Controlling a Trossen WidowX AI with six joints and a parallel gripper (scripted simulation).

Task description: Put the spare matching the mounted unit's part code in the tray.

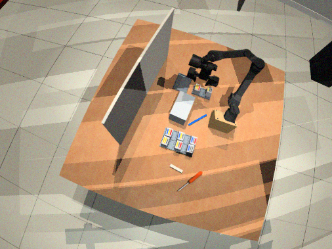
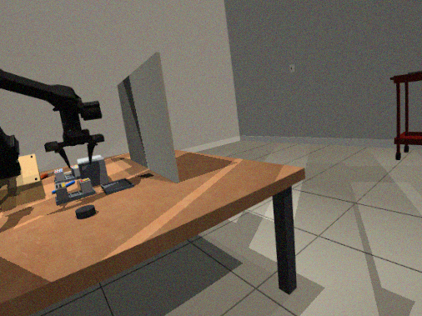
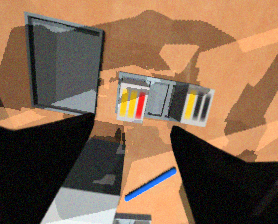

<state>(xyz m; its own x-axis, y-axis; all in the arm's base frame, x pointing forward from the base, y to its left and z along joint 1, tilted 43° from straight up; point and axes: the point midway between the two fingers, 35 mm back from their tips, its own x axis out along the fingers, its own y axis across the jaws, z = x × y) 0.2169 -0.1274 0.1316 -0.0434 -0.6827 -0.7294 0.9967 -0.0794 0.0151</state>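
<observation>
My gripper tip is 10 cm above the grey rack and 4 cm past it. The rest, counted from my gripper tip: grey tray 10 cm below, 10 cm ahead, 2 cm to the right; then mounted unit 18 cm to the left, 7 cm ahead, 5 cm below; then blue pen 20 cm to the left, 10 cm below, 5 cm behind.
</observation>
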